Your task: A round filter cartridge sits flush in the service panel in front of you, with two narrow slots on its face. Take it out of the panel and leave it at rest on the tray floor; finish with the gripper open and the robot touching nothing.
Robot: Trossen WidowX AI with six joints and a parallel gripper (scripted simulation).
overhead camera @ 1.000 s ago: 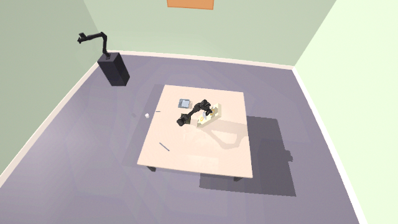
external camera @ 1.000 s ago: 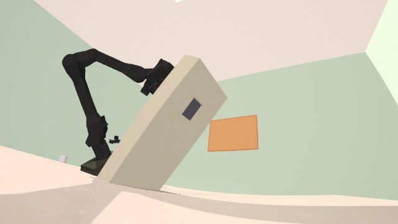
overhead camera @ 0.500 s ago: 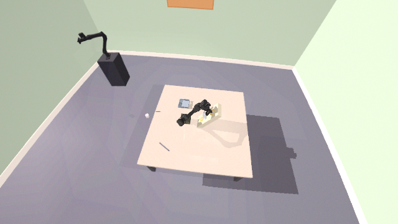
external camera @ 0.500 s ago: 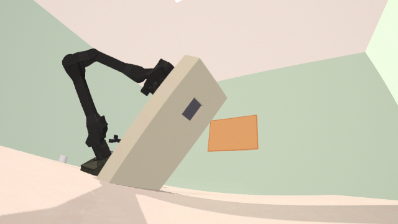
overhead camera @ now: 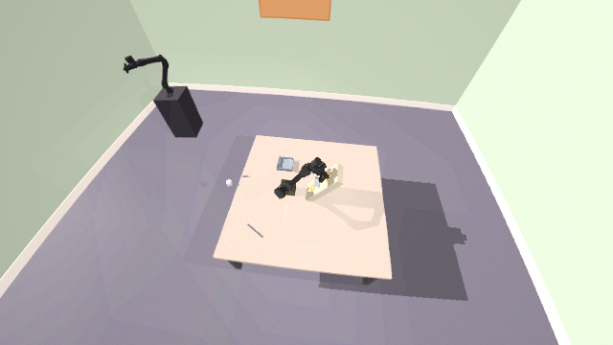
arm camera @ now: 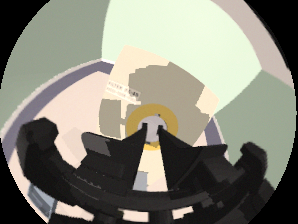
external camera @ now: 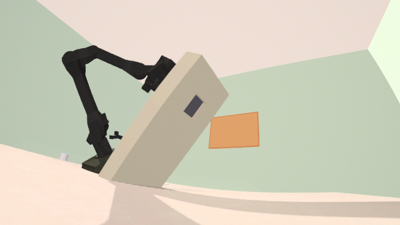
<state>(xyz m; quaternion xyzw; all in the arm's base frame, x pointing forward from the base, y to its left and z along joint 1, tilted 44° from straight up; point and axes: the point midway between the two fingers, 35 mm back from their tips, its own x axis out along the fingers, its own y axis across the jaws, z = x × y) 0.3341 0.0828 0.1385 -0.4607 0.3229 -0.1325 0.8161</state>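
Now: gripper tip 10 mm short of the white round cartridge and 10 mm above it. From my gripper tip the other things lie so: small white cylinder 870 mm behind, 90 mm to the left, 230 mm below; tray 380 mm behind, 330 mm to the left, 240 mm below; cream service panel 30 mm behind, 80 mm below.
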